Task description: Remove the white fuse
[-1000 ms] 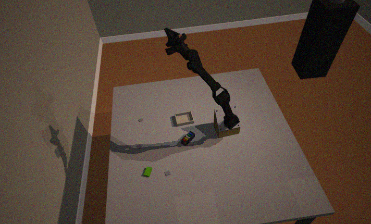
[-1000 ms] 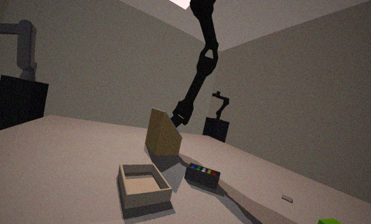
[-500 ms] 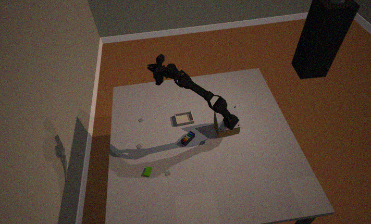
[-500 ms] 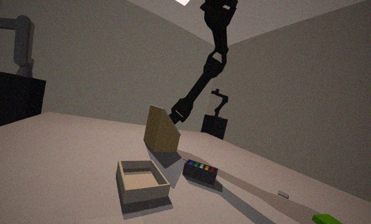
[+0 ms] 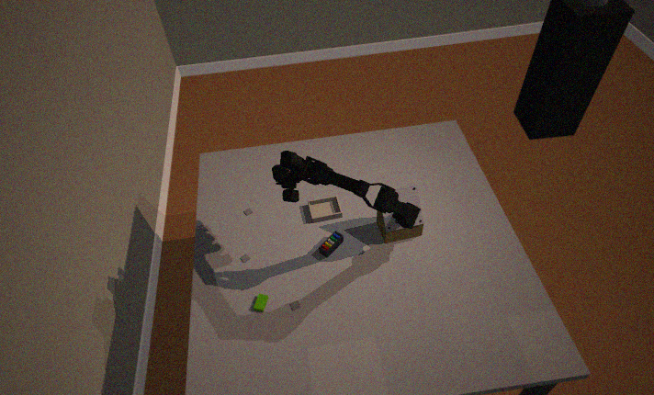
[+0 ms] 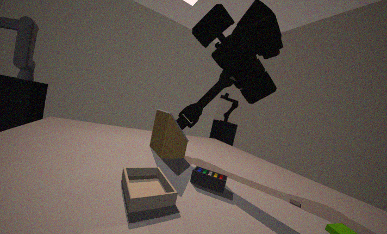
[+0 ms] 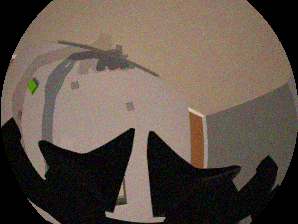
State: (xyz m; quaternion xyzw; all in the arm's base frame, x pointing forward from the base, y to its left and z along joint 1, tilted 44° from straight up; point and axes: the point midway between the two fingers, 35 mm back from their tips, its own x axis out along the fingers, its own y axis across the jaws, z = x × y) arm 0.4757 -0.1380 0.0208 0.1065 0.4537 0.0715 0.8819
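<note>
Now: the white fuse 240 mm below my gripper tip, 190 mm behind it and 130 mm to the left of it. The rest, counted from my gripper tip: beige tray 270 mm below, 180 mm behind, 60 mm to the right.
</note>
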